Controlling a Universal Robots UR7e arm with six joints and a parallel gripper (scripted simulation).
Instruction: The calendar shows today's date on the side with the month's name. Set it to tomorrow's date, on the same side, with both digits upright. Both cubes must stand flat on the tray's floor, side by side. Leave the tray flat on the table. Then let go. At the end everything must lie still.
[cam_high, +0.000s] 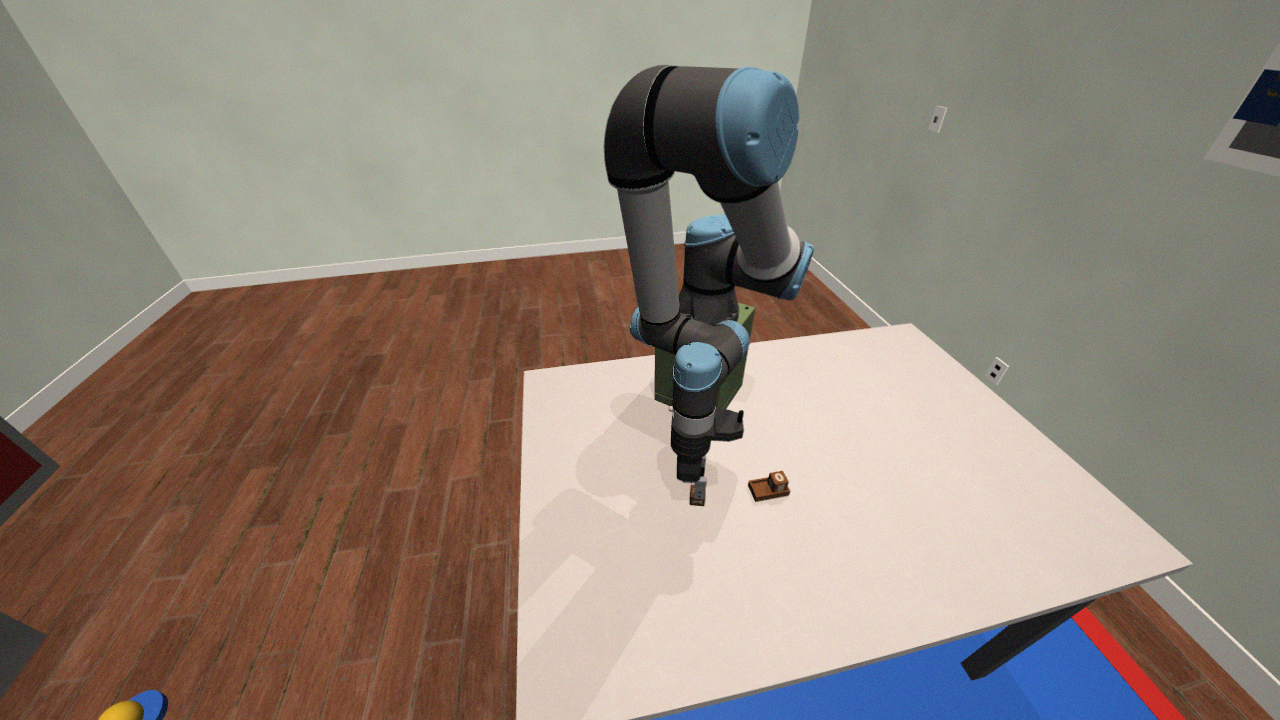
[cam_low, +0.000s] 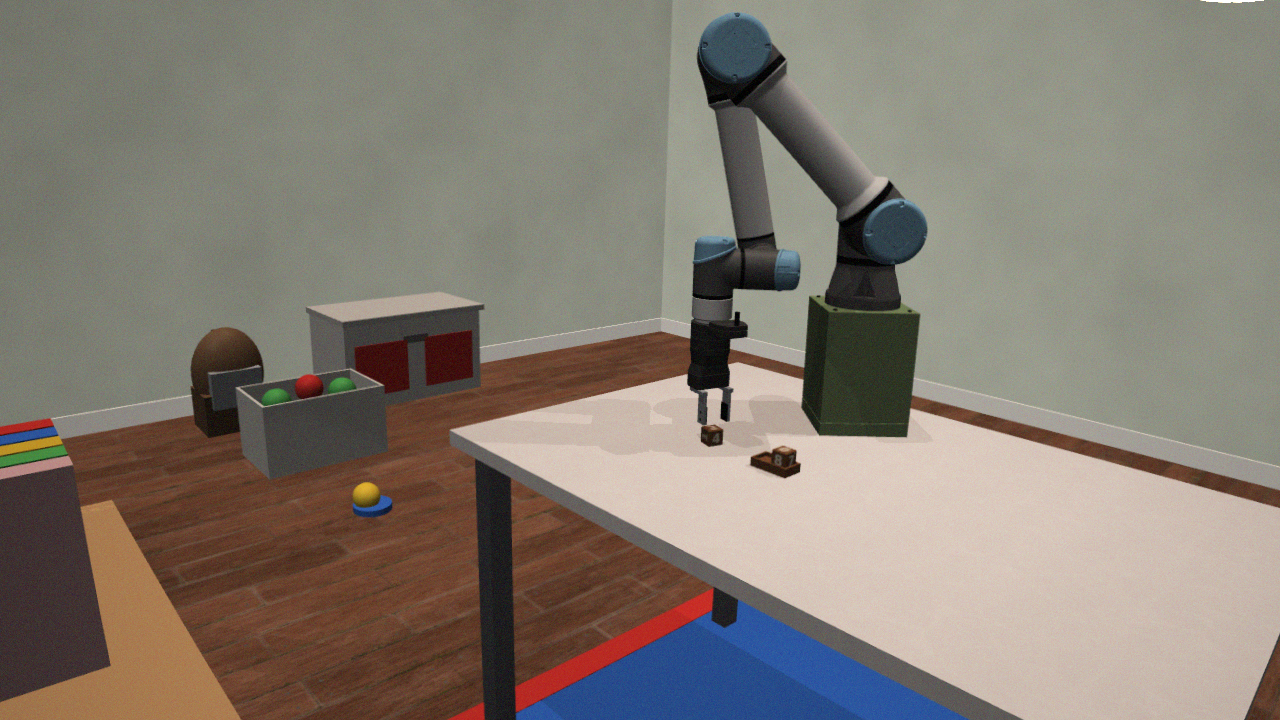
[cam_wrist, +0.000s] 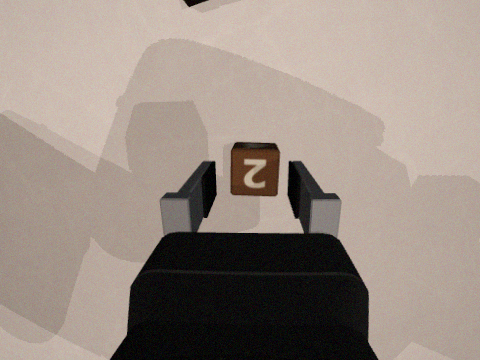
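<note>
My gripper is now 5 cm above the brown cube.
</note>
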